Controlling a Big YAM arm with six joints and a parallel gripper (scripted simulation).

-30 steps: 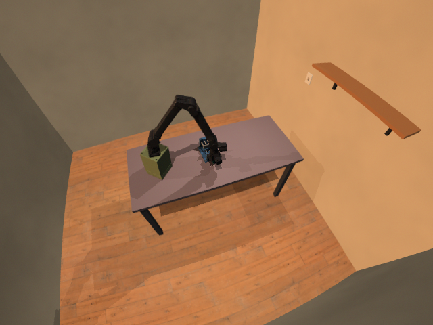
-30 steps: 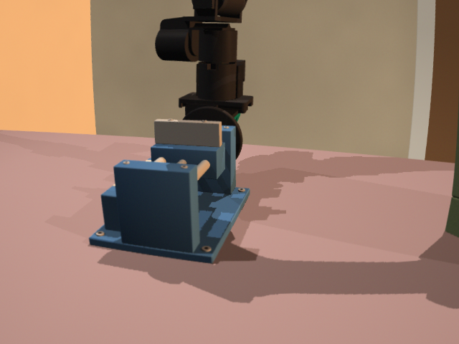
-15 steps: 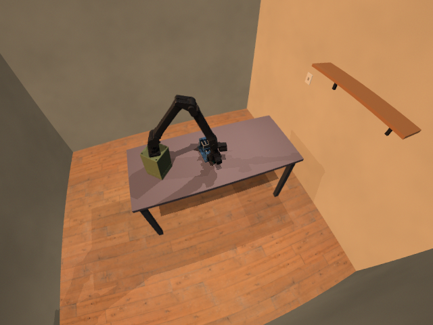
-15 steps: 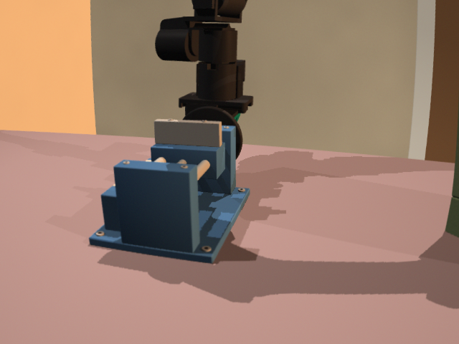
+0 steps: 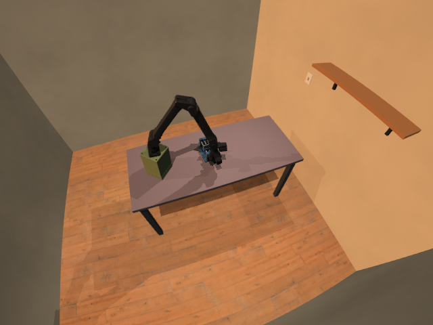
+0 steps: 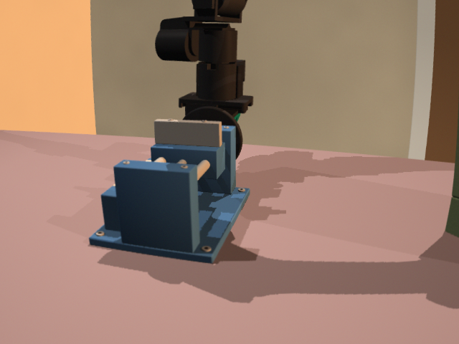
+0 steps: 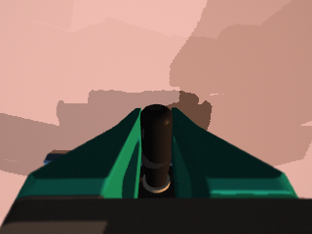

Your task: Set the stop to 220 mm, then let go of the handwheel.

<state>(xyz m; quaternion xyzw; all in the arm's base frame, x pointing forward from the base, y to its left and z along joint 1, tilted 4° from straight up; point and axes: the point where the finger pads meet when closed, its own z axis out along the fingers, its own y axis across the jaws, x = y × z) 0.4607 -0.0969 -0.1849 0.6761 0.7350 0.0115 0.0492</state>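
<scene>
The black crank handle lies 1 cm to the left of my hand. Also, from my hand: grey stop plate (14 cm to the left, 5 cm above).
</scene>
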